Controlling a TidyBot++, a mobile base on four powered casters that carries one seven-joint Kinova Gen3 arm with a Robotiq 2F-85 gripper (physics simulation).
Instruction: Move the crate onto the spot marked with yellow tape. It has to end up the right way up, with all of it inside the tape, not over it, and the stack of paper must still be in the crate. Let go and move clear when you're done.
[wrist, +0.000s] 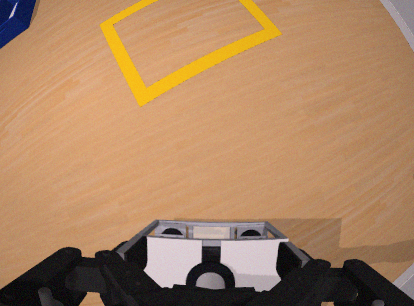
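Where they show: gripper, fingertip midpoint: (212, 254); arm's base, origin of the base link: (209, 283).
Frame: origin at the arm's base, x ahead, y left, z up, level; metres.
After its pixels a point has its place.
The blue crate (14, 24) @(x 1.469, y 1.595, z -0.266 m) is at the top left corner of the wrist view, and only part of it shows. A small white patch shows at its edge; I cannot tell whether it is the stack of paper. The yellow tape (210, 64) @(x 0.921, y 0.018, z -0.396 m) marks a four-sided outline on the floor at the top, to the right of the crate and apart from it. Its far side is cut off by the view. My gripper (212, 254) @(x 0.305, y 0.000, z 0.535 m) is open, with its fingers wide apart at the bottom, away from both the crate and the tape.
The robot's own base (172, 260) @(x 0.074, y 0.122, z -0.014 m), with white panels and a grey frame, shows below and between the fingers. A shadow lies on the wooden floor (210, 150) @(x 0.470, y 0.010, z -0.396 m) to its right. A pale wall edge (402, 22) @(x 1.571, y -1.556, z -0.324 m) runs across the top right corner, and another pale edge shows at the bottom right.
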